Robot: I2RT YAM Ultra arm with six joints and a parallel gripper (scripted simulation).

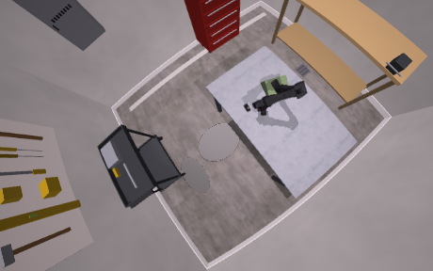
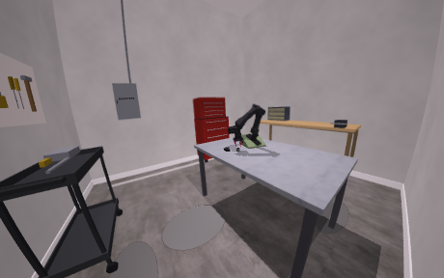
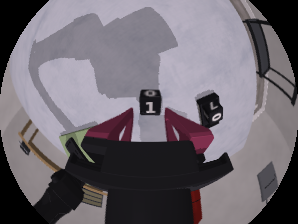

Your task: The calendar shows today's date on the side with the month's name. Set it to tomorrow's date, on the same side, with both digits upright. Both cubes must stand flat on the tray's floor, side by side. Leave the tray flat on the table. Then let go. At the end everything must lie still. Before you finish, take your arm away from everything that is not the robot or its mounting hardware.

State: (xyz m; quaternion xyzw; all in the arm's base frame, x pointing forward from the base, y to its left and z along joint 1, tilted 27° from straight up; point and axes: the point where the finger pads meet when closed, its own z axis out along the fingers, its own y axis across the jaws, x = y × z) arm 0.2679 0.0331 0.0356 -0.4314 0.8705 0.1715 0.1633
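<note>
My hand is 30 mm above the black calendar cube.
</note>
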